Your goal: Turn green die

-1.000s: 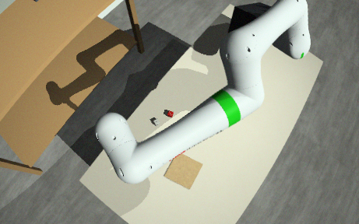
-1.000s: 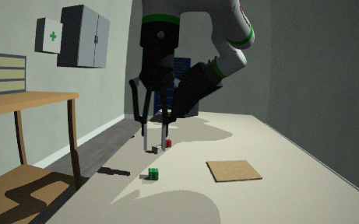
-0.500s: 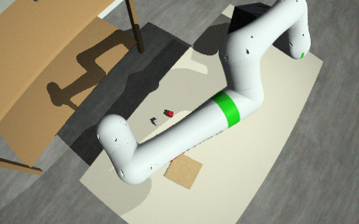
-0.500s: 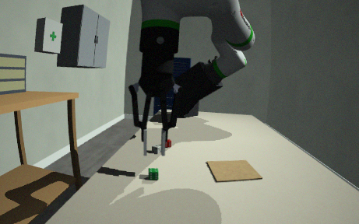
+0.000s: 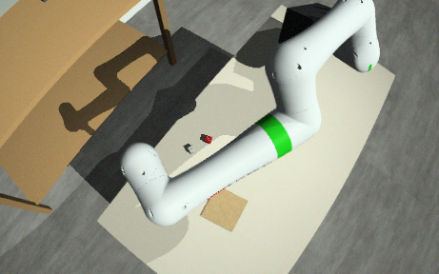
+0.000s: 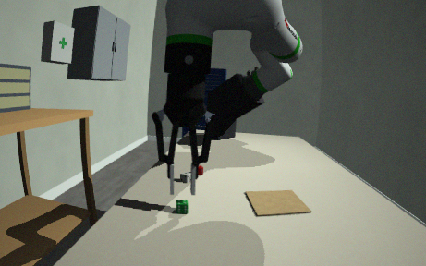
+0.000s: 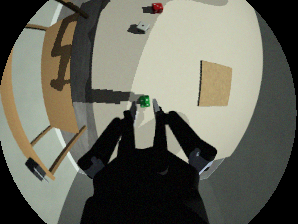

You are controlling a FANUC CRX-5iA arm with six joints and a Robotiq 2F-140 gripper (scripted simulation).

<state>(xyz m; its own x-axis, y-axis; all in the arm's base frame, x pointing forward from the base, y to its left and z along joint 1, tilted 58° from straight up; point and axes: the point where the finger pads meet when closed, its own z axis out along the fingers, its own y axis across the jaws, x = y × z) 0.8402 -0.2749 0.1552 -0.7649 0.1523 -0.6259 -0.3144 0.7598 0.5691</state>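
My hand is 7 cm above the green die. From my hand the other things lie so: red die (27 cm behind, 4 cm to the right, 7 cm below); mat (12 cm behind, 21 cm to the left, 8 cm below); grey die (19 cm behind, 6 cm to the right, 7 cm below).
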